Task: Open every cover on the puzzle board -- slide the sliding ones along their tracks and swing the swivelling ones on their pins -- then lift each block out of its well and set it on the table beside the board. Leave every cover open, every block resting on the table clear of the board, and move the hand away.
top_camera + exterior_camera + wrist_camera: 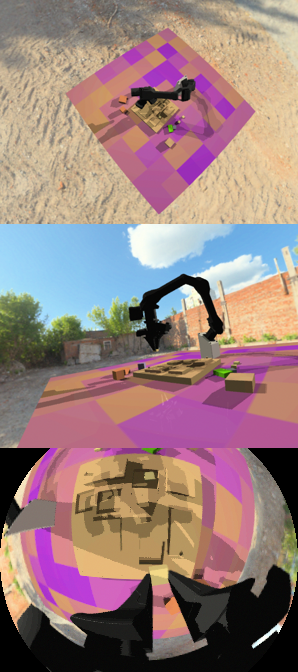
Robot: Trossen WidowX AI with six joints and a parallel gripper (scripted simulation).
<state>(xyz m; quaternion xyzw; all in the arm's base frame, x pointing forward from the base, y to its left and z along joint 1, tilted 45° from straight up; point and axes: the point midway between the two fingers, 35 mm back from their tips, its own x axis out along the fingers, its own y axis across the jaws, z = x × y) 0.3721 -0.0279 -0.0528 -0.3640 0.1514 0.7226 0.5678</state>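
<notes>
Right now the tan puzzle board is 90 mm to the left of my gripper tip, 80 mm below it and 50 mm behind it. Also, from my gripper tip: green block: 290 mm to the left, 100 mm below, 60 mm behind; then orange block: 150 mm to the right, 130 mm ahead, 90 mm below; then greyish-purple block: 150 mm to the right, 90 mm below, 10 mm ahead.
</notes>
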